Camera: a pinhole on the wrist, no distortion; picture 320 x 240 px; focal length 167.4 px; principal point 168.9 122.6 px. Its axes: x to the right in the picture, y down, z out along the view. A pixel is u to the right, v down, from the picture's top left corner.
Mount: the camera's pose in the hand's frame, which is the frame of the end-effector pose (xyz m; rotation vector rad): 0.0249 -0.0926 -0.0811 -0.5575 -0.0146 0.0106
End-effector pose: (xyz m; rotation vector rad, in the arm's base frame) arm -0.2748 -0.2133 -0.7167 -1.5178 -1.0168 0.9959
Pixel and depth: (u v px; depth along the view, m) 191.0 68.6 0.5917
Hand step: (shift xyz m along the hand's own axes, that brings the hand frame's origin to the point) 0.0943 0.0595 0.5228
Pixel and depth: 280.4 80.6 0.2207
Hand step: 0.1685 -0.0208 0.1371
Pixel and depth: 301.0 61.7 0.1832
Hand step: 0.1668 -0.0502 0.1112
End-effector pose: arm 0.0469 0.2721 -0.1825 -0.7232 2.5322 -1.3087
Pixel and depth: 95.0 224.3 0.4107
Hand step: -0.1648 0.3338 0.1334
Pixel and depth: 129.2 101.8 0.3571
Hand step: -0.0655 0.0575 0.2444
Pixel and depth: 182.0 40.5 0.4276
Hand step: 0.0525 -0.0439 0.3930
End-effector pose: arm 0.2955 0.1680 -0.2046 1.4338 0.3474 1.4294
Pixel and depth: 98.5 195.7 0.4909
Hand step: -0.1910 0.3461 0.2197
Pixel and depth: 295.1 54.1 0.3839
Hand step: 0.3088 -0.0188 0.3309
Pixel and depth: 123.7 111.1 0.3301
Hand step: -0.0696 0.0615 0.2100
